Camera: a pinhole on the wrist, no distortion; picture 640 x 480 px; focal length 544.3 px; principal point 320.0 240.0 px. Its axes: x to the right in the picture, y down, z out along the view. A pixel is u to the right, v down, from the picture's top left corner.
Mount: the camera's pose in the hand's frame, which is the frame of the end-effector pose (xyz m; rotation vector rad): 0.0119 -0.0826 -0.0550 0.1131 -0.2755 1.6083
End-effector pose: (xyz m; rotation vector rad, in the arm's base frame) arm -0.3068 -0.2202 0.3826 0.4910 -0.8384 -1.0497
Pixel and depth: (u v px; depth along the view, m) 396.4 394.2 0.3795
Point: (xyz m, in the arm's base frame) -0.6590 -0.1455 0.4314
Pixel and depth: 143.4 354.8 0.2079
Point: -0.5286 -0.2610 0.2982
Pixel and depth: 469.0 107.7 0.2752
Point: -0.5247 -0.2885 0.4890
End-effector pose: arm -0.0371 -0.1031 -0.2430 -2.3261 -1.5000 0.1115
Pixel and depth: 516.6 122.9 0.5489
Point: -0.1675 0.1031 -0.7239
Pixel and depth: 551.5 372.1 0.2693
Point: -0.1675 -0.1058 -0.4496
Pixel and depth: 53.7 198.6 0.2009
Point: -0.2575 0.0226 -0.2711
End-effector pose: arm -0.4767 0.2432 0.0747 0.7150 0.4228 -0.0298
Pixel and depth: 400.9 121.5 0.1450
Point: -0.4331 0.1136 0.0663
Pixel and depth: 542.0 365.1 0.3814
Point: -0.4676 -0.0111 0.3334
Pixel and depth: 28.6 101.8 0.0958
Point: -0.4654 0.1114 -0.0157
